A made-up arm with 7 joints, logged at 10 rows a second.
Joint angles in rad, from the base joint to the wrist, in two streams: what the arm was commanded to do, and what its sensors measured. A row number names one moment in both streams.
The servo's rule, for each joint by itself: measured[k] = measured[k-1] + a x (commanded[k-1-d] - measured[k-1]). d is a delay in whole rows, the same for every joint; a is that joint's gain. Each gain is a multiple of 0.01, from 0.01 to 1. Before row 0 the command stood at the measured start. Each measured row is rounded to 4 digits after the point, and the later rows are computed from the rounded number. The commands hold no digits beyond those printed.
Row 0, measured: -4.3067, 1.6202, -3.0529, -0.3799, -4.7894, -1.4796, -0.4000
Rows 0 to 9, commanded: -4.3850, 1.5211, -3.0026, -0.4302, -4.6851, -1.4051, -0.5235; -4.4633, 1.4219, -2.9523, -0.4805, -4.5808, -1.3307, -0.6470; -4.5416, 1.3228, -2.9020, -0.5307, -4.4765, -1.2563, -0.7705; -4.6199, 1.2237, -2.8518, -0.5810, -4.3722, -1.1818, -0.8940; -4.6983, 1.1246, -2.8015, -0.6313, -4.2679, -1.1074, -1.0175; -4.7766, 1.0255, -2.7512, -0.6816, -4.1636, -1.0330, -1.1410; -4.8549, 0.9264, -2.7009, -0.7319, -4.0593, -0.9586, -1.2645; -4.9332, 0.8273, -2.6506, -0.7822, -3.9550, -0.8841, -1.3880; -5.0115, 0.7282, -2.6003, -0.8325, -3.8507, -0.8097, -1.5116; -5.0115, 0.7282, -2.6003, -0.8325, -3.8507, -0.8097, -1.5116
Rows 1 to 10, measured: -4.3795, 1.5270, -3.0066, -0.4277, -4.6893, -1.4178, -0.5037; -4.4574, 1.4282, -2.9566, -0.4779, -4.5851, -1.3455, -0.6241; -4.5357, 1.3291, -2.9064, -0.5281, -4.4808, -1.2715, -0.7471; -4.6140, 1.2300, -2.8562, -0.5784, -4.3765, -1.1970, -0.8705; -4.6924, 1.1309, -2.8059, -0.6287, -4.2722, -1.1226, -0.9940; -4.7707, 1.0318, -2.7556, -0.6790, -4.1679, -1.0482, -1.1175; -4.8490, 0.9327, -2.7053, -0.7293, -4.0636, -0.9738, -1.2410; -4.9273, 0.8336, -2.6550, -0.7796, -3.9593, -0.8993, -1.3645; -5.0056, 0.7345, -2.6047, -0.8299, -3.8550, -0.8249, -1.4881; -5.0111, 0.7286, -2.6007, -0.8324, -3.8509, -0.8123, -1.5078
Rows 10 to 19, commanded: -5.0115, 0.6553, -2.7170, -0.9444, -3.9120, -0.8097, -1.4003; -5.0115, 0.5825, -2.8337, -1.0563, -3.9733, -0.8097, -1.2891; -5.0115, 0.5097, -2.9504, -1.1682, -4.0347, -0.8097, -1.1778; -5.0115, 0.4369, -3.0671, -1.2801, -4.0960, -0.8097, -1.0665; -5.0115, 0.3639, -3.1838, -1.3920, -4.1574, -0.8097, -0.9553; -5.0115, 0.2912, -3.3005, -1.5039, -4.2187, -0.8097, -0.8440; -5.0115, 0.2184, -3.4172, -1.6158, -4.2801, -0.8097, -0.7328; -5.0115, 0.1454, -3.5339, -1.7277, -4.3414, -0.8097, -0.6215; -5.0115, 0.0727, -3.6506, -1.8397, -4.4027, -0.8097, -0.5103; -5.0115, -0.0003, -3.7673, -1.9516, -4.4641, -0.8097, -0.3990
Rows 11 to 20, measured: -5.0115, 0.6597, -2.7077, -0.9388, -3.9096, -0.8101, -1.4175; -5.0115, 0.5871, -2.8236, -1.0504, -3.9708, -0.8098, -1.3096; -5.0115, 0.5143, -2.9403, -1.1623, -4.0321, -0.8097, -1.1989; -5.0115, 0.4415, -3.0570, -1.2742, -4.0934, -0.8097, -1.0877; -5.0115, 0.3686, -3.1737, -1.3861, -4.1548, -0.8097, -0.9765; -5.0115, 0.2958, -3.2904, -1.4980, -4.2161, -0.8097, -0.8652; -5.0115, 0.2230, -3.4071, -1.6099, -4.2775, -0.8097, -0.7540; -5.0115, 0.1501, -3.5238, -1.7218, -4.3388, -0.8097, -0.6427; -5.0115, 0.0773, -3.6405, -1.8338, -4.4001, -0.8097, -0.5315; -5.0115, 0.0044, -3.7572, -1.9457, -4.4615, -0.8097, -0.4202
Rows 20 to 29, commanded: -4.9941, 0.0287, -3.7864, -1.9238, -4.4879, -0.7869, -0.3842; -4.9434, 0.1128, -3.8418, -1.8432, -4.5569, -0.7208, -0.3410; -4.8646, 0.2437, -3.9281, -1.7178, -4.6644, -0.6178, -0.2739; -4.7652, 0.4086, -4.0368, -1.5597, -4.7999, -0.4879, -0.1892; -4.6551, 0.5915, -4.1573, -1.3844, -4.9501, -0.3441, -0.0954; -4.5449, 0.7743, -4.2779, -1.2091, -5.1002, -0.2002, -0.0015; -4.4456, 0.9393, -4.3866, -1.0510, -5.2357, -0.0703, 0.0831; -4.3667, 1.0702, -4.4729, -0.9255, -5.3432, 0.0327, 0.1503; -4.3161, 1.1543, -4.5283, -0.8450, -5.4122, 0.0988, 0.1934; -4.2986, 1.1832, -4.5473, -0.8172, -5.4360, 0.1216, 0.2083
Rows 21 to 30, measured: -4.9953, 0.0272, -3.7841, -1.9249, -4.4868, -0.7908, -0.3900; -4.9470, 0.1077, -3.8372, -1.8473, -4.5541, -0.7327, -0.3488; -4.8704, 0.2355, -3.9208, -1.7243, -4.6600, -0.6373, -0.2859; -4.7726, 0.3982, -4.0275, -1.5679, -4.7943, -0.5133, -0.2047; -4.6633, 0.5799, -4.1469, -1.3936, -4.9439, -0.3729, -0.1129; -4.5532, 0.7626, -4.2674, -1.2183, -5.0939, -0.2296, -0.0193; -4.4531, 0.9287, -4.3771, -1.0594, -5.2300, -0.0974, 0.0667; -4.3727, 1.0617, -4.4652, -0.9322, -5.3387, 0.0106, 0.1369; -4.3201, 1.1487, -4.5233, -0.8494, -5.4093, 0.0838, 0.1844; -4.3001, 1.1811, -4.5454, -0.8188, -5.4349, 0.1152, 0.2045
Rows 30 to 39, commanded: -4.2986, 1.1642, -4.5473, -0.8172, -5.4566, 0.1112, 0.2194; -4.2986, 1.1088, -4.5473, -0.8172, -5.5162, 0.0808, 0.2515; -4.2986, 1.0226, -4.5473, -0.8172, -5.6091, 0.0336, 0.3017; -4.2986, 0.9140, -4.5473, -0.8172, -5.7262, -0.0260, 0.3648; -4.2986, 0.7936, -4.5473, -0.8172, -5.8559, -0.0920, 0.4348; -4.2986, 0.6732, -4.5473, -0.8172, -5.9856, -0.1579, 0.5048; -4.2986, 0.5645, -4.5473, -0.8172, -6.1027, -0.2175, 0.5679; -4.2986, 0.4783, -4.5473, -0.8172, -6.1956, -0.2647, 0.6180; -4.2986, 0.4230, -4.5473, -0.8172, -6.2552, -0.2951, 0.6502; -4.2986, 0.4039, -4.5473, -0.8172, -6.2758, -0.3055, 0.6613
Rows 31 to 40, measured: -4.2987, 1.1652, -4.5471, -0.8173, -5.4557, 0.1119, 0.2170; -4.2986, 1.1122, -4.5473, -0.8172, -5.5138, 0.0861, 0.2460; -4.2986, 1.0280, -4.5473, -0.8172, -5.6053, 0.0425, 0.2928; -4.2986, 0.9208, -4.5473, -0.8172, -5.7214, -0.0144, 0.3533; -4.2986, 0.8012, -4.5473, -0.8172, -5.8505, -0.0788, 0.4218; -4.2986, 0.6809, -4.5473, -0.8172, -5.9802, -0.1445, 0.4915; -4.2986, 0.5715, -4.5473, -0.8172, -6.0978, -0.2051, 0.5557; -4.2986, 0.4839, -4.5473, -0.8172, -6.1917, -0.2546, 0.6080; -4.2986, 0.4267, -4.5473, -0.8172, -6.2527, -0.2882, 0.6434; -4.2986, 0.4053, -4.5473, -0.8172, -6.2749, -0.3026, 0.6584
